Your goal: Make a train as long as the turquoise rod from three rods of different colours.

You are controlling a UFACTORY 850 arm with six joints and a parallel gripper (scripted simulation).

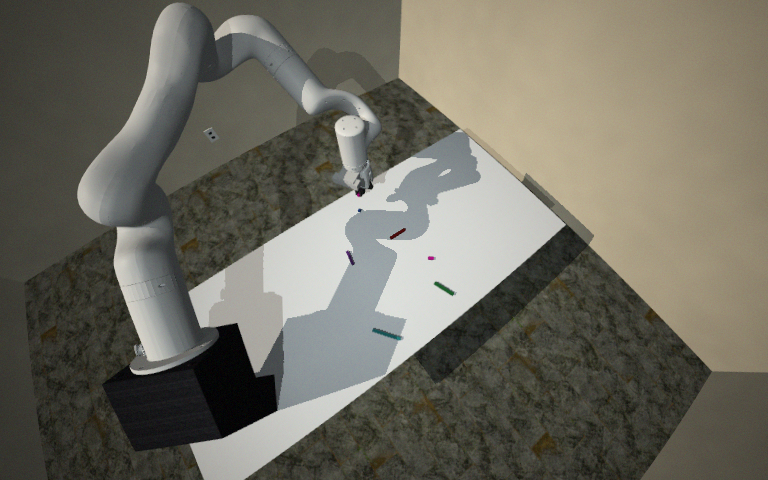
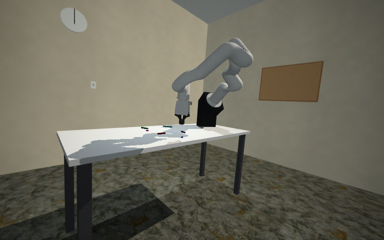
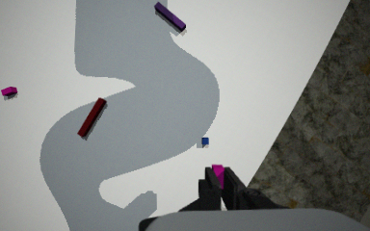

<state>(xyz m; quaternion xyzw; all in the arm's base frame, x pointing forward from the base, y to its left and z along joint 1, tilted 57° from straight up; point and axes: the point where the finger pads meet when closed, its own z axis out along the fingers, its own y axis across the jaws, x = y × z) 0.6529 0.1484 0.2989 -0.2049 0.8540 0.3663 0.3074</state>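
Now: the blue rod 120 mm below my hand, 20 mm behind it and 10 mm to the right of it. Round my hand: red rod (180 mm to the right, 120 mm below, 70 mm ahead); then green rod (460 mm to the right, 120 mm below, 110 mm ahead); then purple rod (190 mm to the right, 140 mm behind, 120 mm below).
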